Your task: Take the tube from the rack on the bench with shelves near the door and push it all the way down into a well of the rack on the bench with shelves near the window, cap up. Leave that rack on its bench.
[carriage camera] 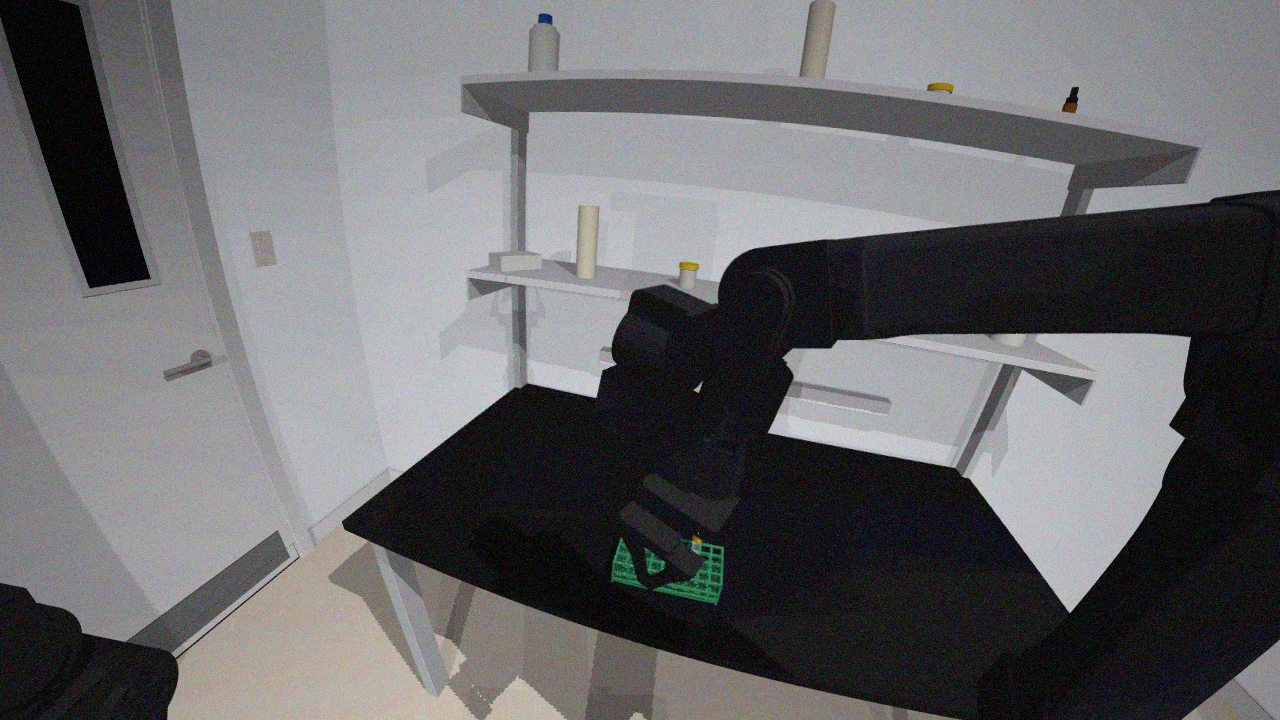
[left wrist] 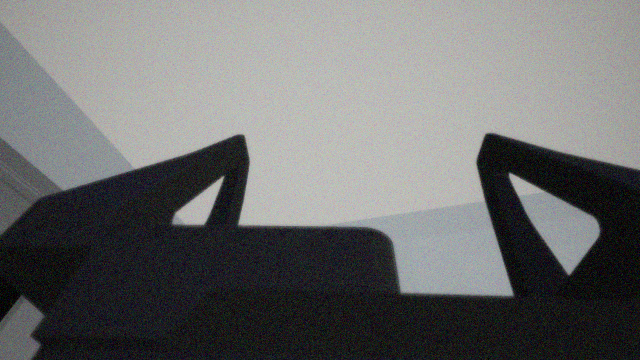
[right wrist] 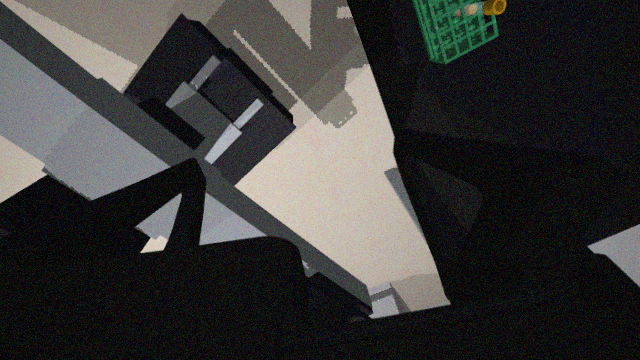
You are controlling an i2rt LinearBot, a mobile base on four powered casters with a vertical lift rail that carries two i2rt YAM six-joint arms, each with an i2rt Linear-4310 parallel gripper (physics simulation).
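Frame: origin at the left arm's base, x left, y down, z back, level; metres.
Where they show: left gripper, fingertip midpoint: (left wrist: pixel 361 147); right gripper, fingertip midpoint: (carriage camera: pixel 672 550) (right wrist: pixel 297 154); right arm's base, link origin: (right wrist: pixel 325 310).
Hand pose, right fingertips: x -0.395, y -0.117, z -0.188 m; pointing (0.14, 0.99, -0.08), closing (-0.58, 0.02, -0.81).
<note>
Things, the pixels of their top centre, and the offset from my right fingertips. Level surfaces: height alone.
- green rack, top centre: (carriage camera: pixel 670 554) dx -0.059, dy +0.298, dz -0.249 m
- tube with an orange-yellow cap, top centre: (right wrist: pixel 499 6) (carriage camera: pixel 699 531) dx -0.103, dy +0.236, dz -0.250 m
- black bench, surface height: dy +0.355 m
A green rack (carriage camera: pixel 718 586) (right wrist: pixel 446 56) stands on the black bench near the door, close to its front edge. One tube with an orange-yellow cap (carriage camera: pixel 696 540) (right wrist: pixel 496 6) stands cap up in the rack, towards its right side in the carriage view. My right gripper (carriage camera: pixel 671 548) (right wrist: pixel 297 154) is open and empty. In the carriage view its fingers overlap the rack, left of the tube; their height above it is hard to tell. My left gripper (left wrist: pixel 361 147) is open and empty, pointing up towards the ceiling. The window-side rack does not show.
The black bench (carriage camera: pixel 501 465) has two shelves (carriage camera: pixel 617 82) (carriage camera: pixel 554 276) behind it, holding bottles, cylinders and jars. The door (carriage camera: pixel 98 402) is at the left. Part of my left arm (carriage camera: pixel 80 667) shows at the lower left. My dark base (right wrist: pixel 255 135) shows in the right wrist view.
</note>
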